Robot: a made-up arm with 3 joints.
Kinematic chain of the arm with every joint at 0, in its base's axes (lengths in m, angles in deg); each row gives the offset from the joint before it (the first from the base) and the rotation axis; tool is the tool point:
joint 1: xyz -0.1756 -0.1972 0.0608 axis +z
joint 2: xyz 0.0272 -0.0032 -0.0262 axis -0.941 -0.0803 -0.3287
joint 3: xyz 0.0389 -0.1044 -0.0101 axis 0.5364 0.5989 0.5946
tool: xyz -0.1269 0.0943 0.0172
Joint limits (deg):
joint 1: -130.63..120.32
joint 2: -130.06..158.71
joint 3: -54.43..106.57
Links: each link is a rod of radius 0.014 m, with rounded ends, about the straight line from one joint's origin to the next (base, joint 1, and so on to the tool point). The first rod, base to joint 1, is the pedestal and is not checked.
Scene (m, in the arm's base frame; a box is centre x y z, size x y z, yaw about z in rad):
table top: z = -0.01
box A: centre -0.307 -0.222 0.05 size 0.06 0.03 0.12 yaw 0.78
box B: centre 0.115 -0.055 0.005 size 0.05 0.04 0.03 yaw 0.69
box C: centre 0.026 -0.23 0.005 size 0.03 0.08 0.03 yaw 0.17
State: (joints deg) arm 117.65 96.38 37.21
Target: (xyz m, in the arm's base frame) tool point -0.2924 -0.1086 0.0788
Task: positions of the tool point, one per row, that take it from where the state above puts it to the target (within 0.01 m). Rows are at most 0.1 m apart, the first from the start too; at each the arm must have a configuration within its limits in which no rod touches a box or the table.
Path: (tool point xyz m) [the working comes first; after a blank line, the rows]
Joints at the target: 31.94 106.96 50.81
Straight joint move there: touches box A.

1: -0.2721 -0.2873 0.1059
2: -0.2930 -0.2593 0.1443
3: -0.2961 -0.2247 0.1828
4: -0.2804 -0.1922 0.2187
5: -0.3156 -0.1525 0.1846
6: -0.3307 -0.1069 0.1411
7: -0.3199 -0.1044 0.1200
8: -0.3069 -0.1048 0.0991
9: -0.2924 -0.1086 0.0788

